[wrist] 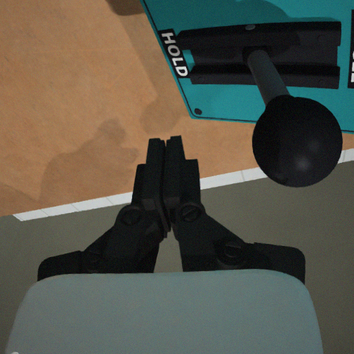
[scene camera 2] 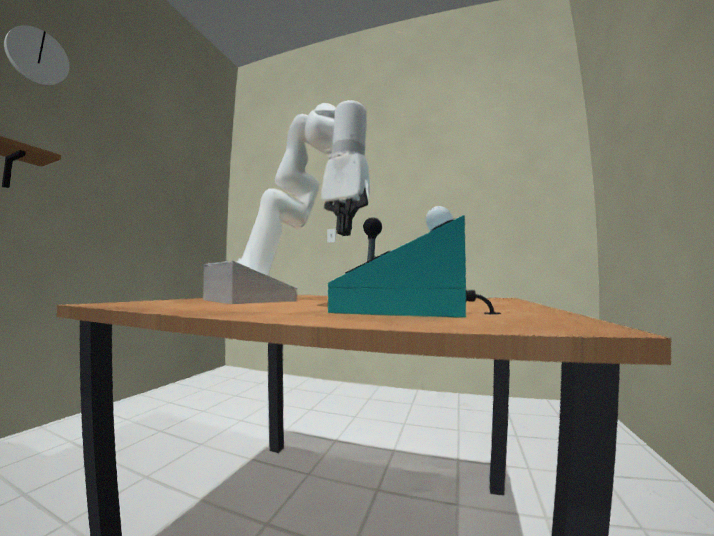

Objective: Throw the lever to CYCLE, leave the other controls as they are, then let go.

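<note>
The lever, a dark rod with a black ball knob, stands up from a slotted black guide on the sloped teal console. In the wrist view the HOLD label is at the guide's left end, and part of another label shows at the right edge. The rod's foot is between the two ends of the guide. My gripper is shut and empty. It is beside the knob, on the HOLD side, with its tips near knob height and apart from it.
A pale dome sits near the top of the console. A black cable runs from the console's back to the wooden table. The arm's grey base block stands on the table left of the console.
</note>
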